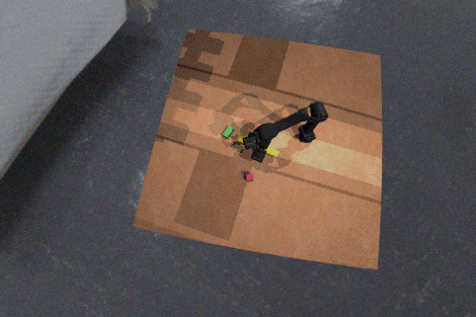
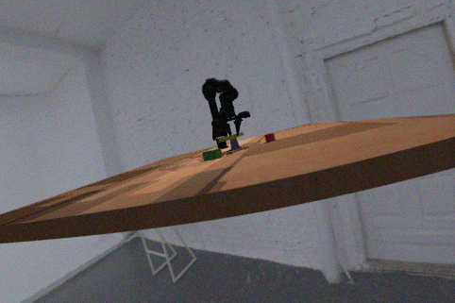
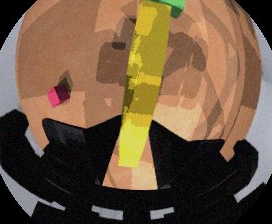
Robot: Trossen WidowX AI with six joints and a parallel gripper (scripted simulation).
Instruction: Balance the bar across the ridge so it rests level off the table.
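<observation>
The yellow bar lies 30 mm ahead of my gripper tip and 10 mm to the right of it. The rest, counted from my gripper tip: red block 50 mm ahead, 160 mm to the left, 40 mm below; green block 200 mm ahead, 70 mm to the right, 40 mm below.
</observation>
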